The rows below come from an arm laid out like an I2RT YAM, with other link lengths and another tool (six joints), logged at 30 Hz.
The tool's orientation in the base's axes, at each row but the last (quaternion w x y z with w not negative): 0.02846 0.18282 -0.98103 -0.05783; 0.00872 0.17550 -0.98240 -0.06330; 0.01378 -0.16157 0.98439 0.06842; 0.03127 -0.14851 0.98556 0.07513; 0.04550 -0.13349 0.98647 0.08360; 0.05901 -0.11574 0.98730 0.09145; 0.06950 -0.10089 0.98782 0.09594; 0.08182 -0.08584 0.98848 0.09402; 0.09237 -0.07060 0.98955 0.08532; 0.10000 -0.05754 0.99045 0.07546; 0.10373 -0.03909 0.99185 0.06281
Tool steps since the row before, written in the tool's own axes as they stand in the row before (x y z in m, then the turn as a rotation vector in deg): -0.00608 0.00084 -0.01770 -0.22 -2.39 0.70; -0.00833 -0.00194 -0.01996 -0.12 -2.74 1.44; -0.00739 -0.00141 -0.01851 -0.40 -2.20 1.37; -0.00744 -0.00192 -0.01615 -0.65 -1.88 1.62; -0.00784 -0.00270 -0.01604 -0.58 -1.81 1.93; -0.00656 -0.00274 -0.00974 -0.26 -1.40 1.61; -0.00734 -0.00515 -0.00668 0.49 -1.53 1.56; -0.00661 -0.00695 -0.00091 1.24 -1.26 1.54; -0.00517 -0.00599 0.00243 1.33 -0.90 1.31; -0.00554 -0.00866 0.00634 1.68 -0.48 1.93; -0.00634 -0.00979 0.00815 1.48 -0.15 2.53
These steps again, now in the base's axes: 0.00673 0.00116 0.01745 1.00 -2.06 -1.00; 0.00927 -0.00134 0.01959 1.00 -2.33 -1.78; 0.00736 -0.00156 0.01851 1.09 -1.75 -1.62; 0.00703 -0.00221 0.01629 1.24 -1.33 -1.80; 0.00718 -0.00340 0.01622 1.18 -1.23 -2.11; 0.00607 -0.00308 0.00996 0.74 -0.97 -1.77; 0.00743 -0.00495 0.00674 0.03 -1.24 -1.86; 0.00758 -0.00589 0.00086 -0.75 -1.10 -1.93; 0.00638 -0.00476 -0.00228 -0.93 -0.80 -1.67; 0.00771 -0.00694 -0.00619 -1.21 -0.33 -2.28; 0.00871 -0.00819 -0.00772 -0.92 0.09 -2.78
